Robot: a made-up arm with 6 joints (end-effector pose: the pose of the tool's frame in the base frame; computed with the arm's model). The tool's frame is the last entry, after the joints. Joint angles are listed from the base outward.
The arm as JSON. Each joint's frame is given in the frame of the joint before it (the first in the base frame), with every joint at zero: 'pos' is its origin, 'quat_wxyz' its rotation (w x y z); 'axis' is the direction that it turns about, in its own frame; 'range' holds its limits. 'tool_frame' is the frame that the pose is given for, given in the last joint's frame.
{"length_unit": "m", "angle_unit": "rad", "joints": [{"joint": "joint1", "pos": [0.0, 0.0, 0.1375], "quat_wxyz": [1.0, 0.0, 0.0, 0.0], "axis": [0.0, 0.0, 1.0], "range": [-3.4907, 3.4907]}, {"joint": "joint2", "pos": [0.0, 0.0, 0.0], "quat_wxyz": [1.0, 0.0, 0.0, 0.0], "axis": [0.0, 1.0, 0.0], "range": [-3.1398, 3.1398]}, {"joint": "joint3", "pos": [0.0, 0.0, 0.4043], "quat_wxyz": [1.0, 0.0, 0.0, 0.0], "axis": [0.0, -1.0, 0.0], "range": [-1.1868, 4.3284]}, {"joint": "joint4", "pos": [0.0, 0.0, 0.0], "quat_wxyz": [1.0, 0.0, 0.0, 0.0], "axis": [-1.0, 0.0, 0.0], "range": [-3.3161, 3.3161]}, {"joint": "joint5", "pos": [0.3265, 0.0, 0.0], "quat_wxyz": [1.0, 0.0, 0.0, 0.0], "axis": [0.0, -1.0, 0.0], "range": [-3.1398, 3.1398]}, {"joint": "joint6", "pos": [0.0, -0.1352, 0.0], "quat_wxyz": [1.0, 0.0, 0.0, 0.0], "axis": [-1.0, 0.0, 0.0], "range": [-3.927, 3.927]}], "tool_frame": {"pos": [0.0, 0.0, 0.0], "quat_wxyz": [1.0, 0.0, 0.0, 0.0]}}
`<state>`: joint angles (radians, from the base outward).
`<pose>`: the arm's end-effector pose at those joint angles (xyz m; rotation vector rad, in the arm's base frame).
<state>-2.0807 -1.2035 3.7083 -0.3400 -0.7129 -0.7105</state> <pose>0.0629 0.3737 -0.0463 -2.4807 -0.3428 1.5732</pose>
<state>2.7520 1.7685 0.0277 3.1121 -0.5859 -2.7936</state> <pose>-0.3706 0.0061 -0.2644 -1.6648 -0.0961 2.4708</pose>
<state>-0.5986 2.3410 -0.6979 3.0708 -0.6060 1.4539</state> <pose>0.0482 0.1303 -0.1870 1.3025 1.5454 -2.3703</pose>
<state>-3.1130 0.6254 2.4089 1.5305 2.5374 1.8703</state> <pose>-0.0359 0.0044 0.7559 1.4612 -0.1343 -1.9546</pose>
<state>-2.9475 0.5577 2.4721 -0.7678 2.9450 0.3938</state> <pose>-0.2075 0.0583 0.8196 1.3182 1.3126 -1.5290</pose>
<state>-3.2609 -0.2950 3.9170 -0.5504 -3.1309 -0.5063</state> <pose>0.3476 0.0744 0.2718 1.5490 -0.1542 2.5896</pose>
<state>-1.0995 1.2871 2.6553 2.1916 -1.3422 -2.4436</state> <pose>0.2272 -0.2727 0.5926 -0.3382 -2.5759 -1.2284</pose>
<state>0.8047 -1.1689 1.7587 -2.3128 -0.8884 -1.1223</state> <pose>-0.5304 -0.4195 0.4624 0.6077 -0.3033 -2.9744</pose>
